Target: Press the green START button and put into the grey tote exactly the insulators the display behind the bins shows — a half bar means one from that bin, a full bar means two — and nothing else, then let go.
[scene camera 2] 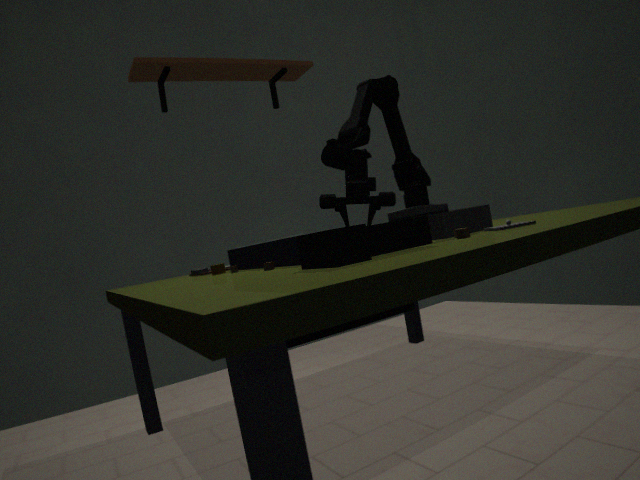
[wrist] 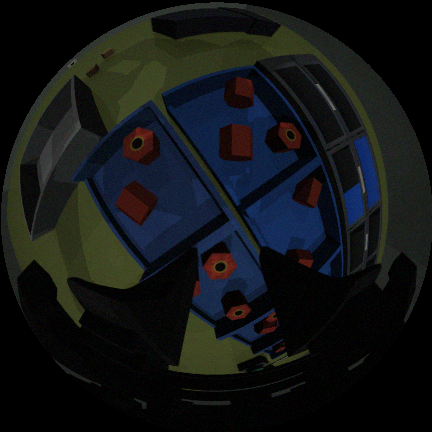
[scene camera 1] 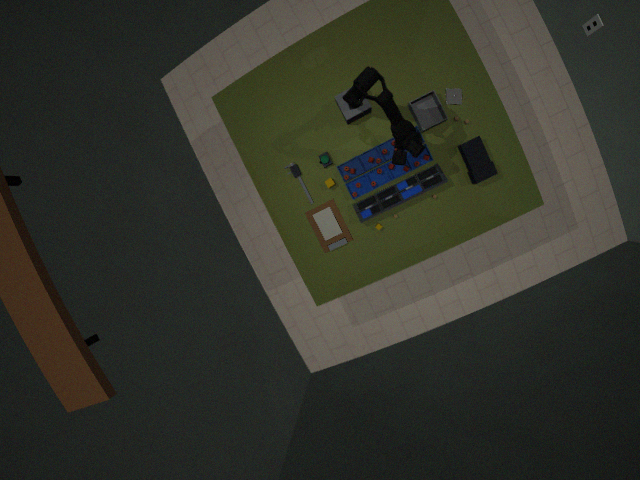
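Seen in the pictures: gripper, between the fingertips: [wrist: 229, 253] [scene camera 1: 400, 150]; arm's base, origin of its link: [scene camera 2: 418, 207] [scene camera 1: 354, 101].
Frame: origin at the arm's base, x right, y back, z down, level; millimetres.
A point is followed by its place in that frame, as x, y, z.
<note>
My gripper [scene camera 1: 408, 153] @[-143, -277, 46] [scene camera 2: 358, 225] @[-143, -277, 46] [wrist: 229, 253] @[-143, -277, 46] is open, pointing down above the blue bins [scene camera 1: 366, 191] [wrist: 170, 220]. A red insulator [wrist: 220, 265] @[-133, -268, 53], hole up, shows between the fingers in the wrist view, not held. Another insulator [wrist: 236, 306] @[-81, -262, 54] lies farther along that bin. Two insulators [wrist: 140, 145] @[-234, -254, 53] [wrist: 136, 202] @[-200, -236, 55] lie in the bin nearest the tote. The grey tote [scene camera 1: 428, 112] @[-330, -138, 77] [wrist: 56, 145] @[-337, -136, 78] shows no insulator. The display [scene camera 1: 356, 208] @[138, -487, 48] [wrist: 345, 142] @[-183, -443, 44] has two half bars [scene camera 1: 366, 213] @[97, -522, 21] [scene camera 1: 402, 184] @[-107, -437, 38] and one full bar [scene camera 1: 411, 192] @[-135, -485, 21]. The green START button [scene camera 1: 324, 159] @[219, -210, 43] is left of the bins.
A black box [scene camera 1: 477, 160] @[-478, -426, 31] [wrist: 215, 24] stands beyond the display's right end. A wooden-framed board [scene camera 1: 326, 223] @[308, -518, 73], a grey tool [scene camera 1: 295, 170] @[380, -212, 65] and yellow blocks [scene camera 1: 329, 182] @[229, -325, 44] [scene camera 1: 378, 226] @[58, -604, 58] lie left. A small grey plate [scene camera 1: 453, 96] @[-465, -99, 71] lies beside the tote, near small brown blocks [scene camera 1: 456, 118] @[-447, -205, 67].
</note>
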